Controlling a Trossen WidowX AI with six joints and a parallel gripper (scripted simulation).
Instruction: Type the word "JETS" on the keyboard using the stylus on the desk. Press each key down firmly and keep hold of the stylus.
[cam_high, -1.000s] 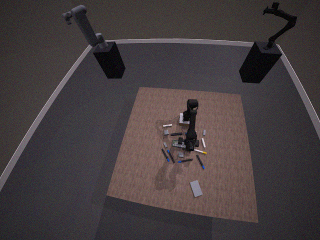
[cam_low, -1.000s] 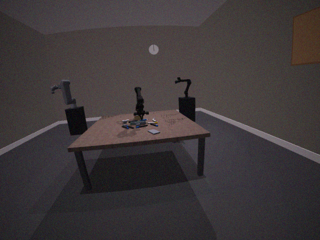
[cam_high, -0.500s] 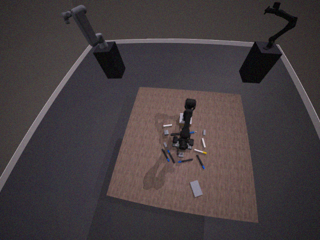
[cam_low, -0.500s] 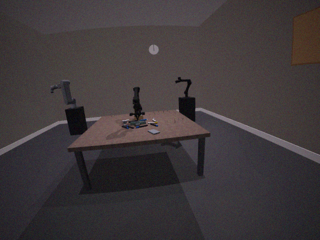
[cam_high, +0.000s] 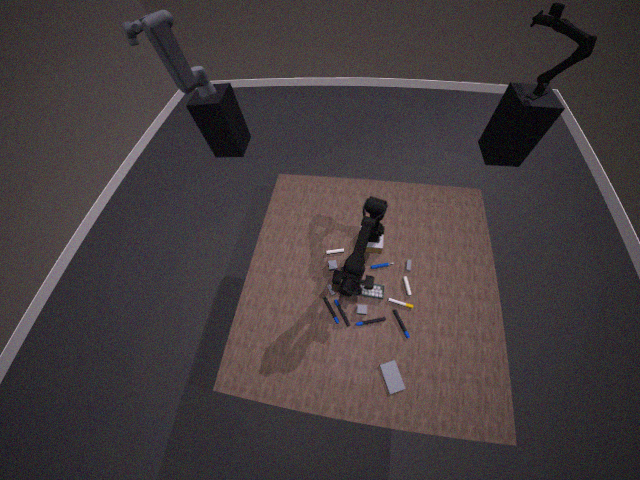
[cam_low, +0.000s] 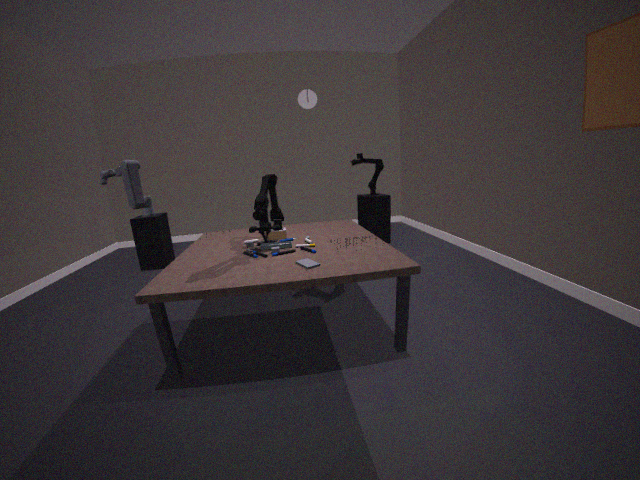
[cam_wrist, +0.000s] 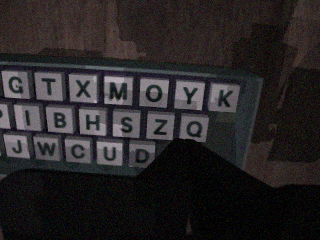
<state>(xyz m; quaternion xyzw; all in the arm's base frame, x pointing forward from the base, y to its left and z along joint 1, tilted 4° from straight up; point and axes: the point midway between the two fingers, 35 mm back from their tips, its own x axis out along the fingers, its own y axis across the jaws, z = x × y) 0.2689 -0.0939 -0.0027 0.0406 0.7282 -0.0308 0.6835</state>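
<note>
Right now the blue stylus is 140 mm behind my gripper tip, 170 mm to the left of it and 30 mm below it. The rest, counted from my gripper tip: yellow marker (60 mm ahead, 250 mm to the left, 30 mm below); then black bar (100 mm behind, 30 mm below); then grey block (110 mm ahead, 50 mm to the left, 30 mm below).
</note>
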